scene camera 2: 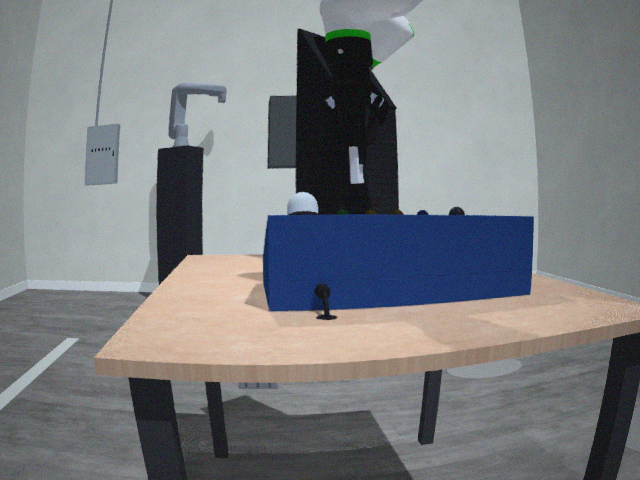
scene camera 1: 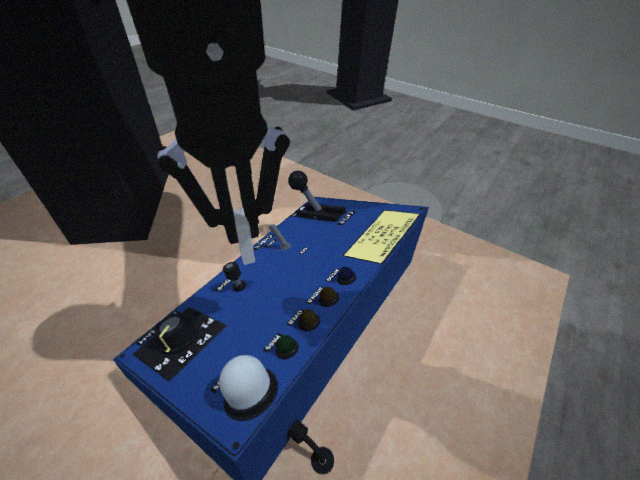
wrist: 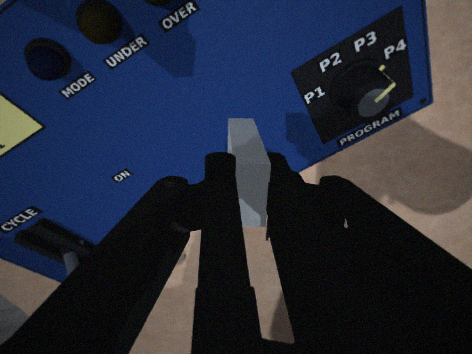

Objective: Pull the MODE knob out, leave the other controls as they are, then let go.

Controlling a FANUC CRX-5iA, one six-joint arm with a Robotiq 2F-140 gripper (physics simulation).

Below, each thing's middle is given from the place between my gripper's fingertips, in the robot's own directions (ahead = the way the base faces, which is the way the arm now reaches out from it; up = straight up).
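Blue control box (scene camera 1: 266,349): my hand is 8 cm to the right of it and 11 cm above it. Program dial (scene camera 1: 175,333), relative to my hand: 12 cm to the right, 1 cm behind, 11 cm below.
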